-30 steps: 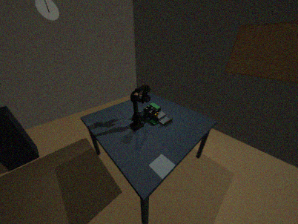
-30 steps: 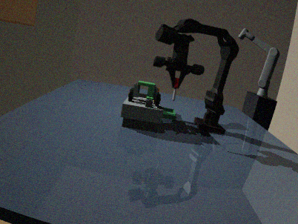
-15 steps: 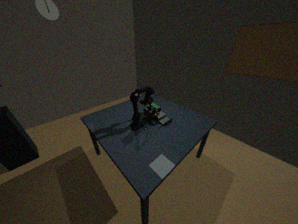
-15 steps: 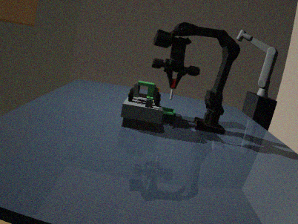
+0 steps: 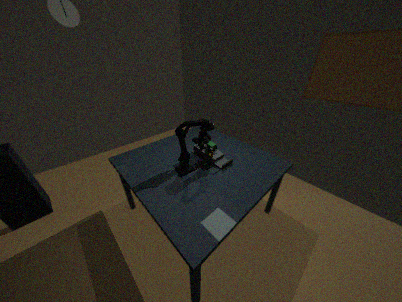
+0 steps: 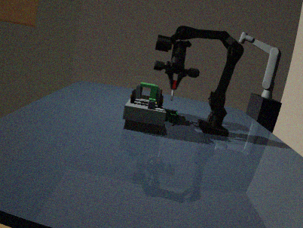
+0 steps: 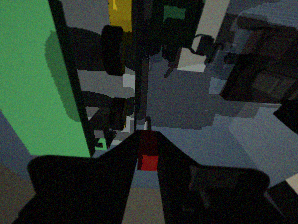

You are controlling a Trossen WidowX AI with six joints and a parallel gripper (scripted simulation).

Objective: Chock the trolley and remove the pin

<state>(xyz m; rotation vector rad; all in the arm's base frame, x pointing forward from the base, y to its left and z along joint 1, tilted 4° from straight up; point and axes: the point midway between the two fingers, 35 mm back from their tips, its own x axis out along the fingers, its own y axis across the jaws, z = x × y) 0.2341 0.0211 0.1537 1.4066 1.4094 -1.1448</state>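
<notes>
My gripper tip is 160 mm above the green tray, 130 mm to the left of it and 30 mm past it. From my gripper tip the other things lie so: yellow chock (110 mm to the right, 70 mm below, 40 mm ahead); then red-headed stop pin (right at my gripper tip); then green-topped trolley (100 mm ahead, 50 mm below, 20 mm to the right).
</notes>
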